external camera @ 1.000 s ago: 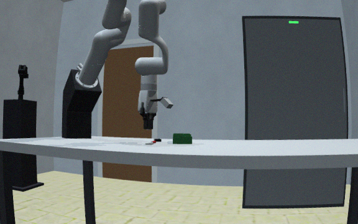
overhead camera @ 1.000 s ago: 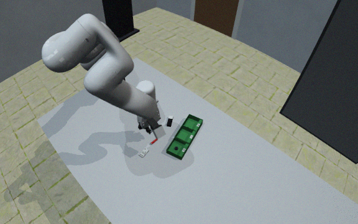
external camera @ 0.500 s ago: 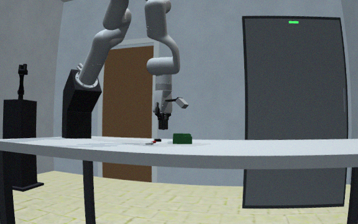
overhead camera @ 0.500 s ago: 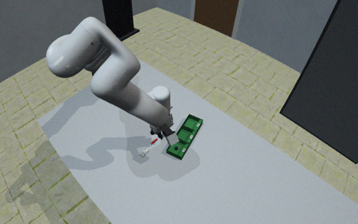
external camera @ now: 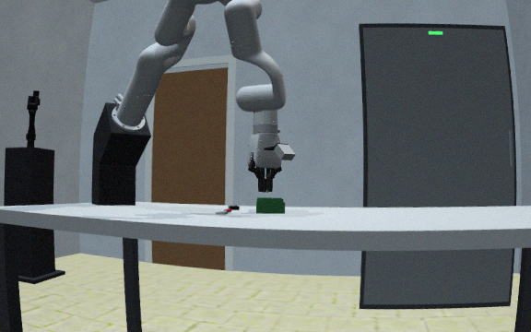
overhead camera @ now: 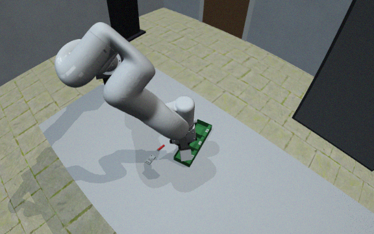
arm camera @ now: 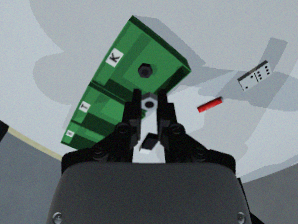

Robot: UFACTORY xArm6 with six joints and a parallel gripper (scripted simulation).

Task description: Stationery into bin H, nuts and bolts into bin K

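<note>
Right now my hand is 7 cm above the black nut and 1 cm short of it. Also, from my hand: red stick: 11 cm behind, 8 cm below, 3 cm to the right; then green three-compartment bin: 9 cm to the left, 6 cm below; then white domino: 11 cm to the right, 11 cm behind, 8 cm below.
</note>
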